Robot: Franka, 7 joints.
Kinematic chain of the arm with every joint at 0, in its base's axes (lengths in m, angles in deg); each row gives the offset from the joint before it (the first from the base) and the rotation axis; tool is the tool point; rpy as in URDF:
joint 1: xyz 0 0 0.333 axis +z
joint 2: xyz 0 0 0 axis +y
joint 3: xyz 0 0 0.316 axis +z
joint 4: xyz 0.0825 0 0 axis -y
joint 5: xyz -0.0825 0 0.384 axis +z
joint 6: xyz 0 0 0 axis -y
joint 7: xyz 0.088 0 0 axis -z
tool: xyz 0 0 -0.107 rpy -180 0 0
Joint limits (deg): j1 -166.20..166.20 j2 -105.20..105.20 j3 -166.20..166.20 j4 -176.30..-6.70 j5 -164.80..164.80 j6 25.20..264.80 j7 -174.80..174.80
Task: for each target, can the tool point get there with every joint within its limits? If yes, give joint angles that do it. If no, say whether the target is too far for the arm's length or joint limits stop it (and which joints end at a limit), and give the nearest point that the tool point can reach.
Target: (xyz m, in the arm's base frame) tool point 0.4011 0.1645 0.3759
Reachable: yes | joints 99.62 21.83 -61.95 -142.83 77.13 228.85 -22.61
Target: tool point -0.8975 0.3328 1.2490
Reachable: no: too far | nearest point -0.5812 0.2155 0.9261 | short by 0.467 m
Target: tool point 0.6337 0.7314 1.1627
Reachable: no: too far | nearest point 0.4265 0.4922 0.8914 | short by 0.417 m
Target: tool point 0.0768 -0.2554 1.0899
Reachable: yes | joints -0.05 -0.08 -87.29 -45.91 -30.59 209.75 123.48
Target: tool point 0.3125 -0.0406 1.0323
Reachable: yes | joints -15.12 2.63 -6.61 -52.54 -32.48 226.96 -79.76
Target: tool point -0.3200 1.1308 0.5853
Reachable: no: too far | nearest point -0.2284 0.8071 0.5131 | short by 0.344 m
